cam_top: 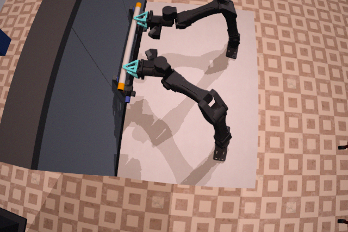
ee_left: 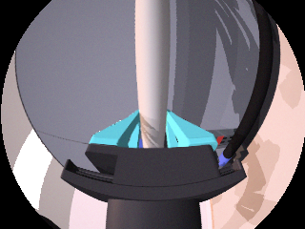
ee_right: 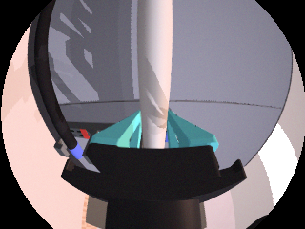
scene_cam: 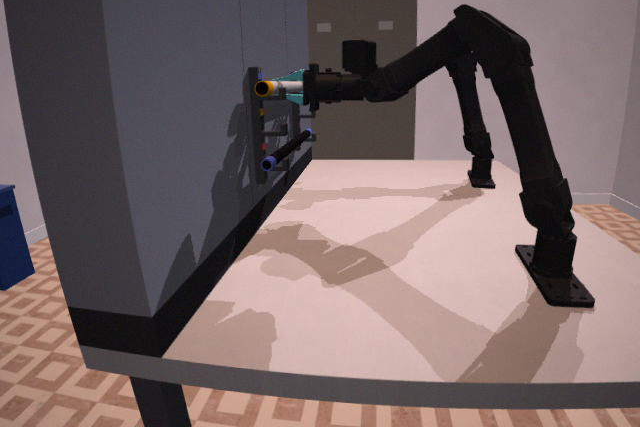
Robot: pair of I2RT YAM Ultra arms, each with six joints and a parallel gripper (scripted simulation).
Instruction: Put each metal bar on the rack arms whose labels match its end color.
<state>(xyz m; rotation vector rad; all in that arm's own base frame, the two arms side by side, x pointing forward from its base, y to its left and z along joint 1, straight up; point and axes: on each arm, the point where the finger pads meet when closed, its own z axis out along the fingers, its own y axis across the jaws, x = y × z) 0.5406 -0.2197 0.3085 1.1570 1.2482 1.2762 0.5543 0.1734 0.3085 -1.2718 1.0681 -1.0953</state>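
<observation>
The pale metal bar lies 14 cm to the right of my left hand and 2 cm ahead of it. From my left hand the other things lie so: dark metal bar 15 cm below, 13 cm to the right, 1 cm ahead; tall grey wall panel 12 cm above, 11 cm ahead, 8 cm to the right.
The pale metal bar is 14 cm to the left of my right hand and 1 cm behind it. The rest, counted from my right hand: dark metal bar: 16 cm to the left, 15 cm below, 2 cm behind; then tall grey wall panel: 21 cm to the left, 12 cm above, 8 cm ahead.
</observation>
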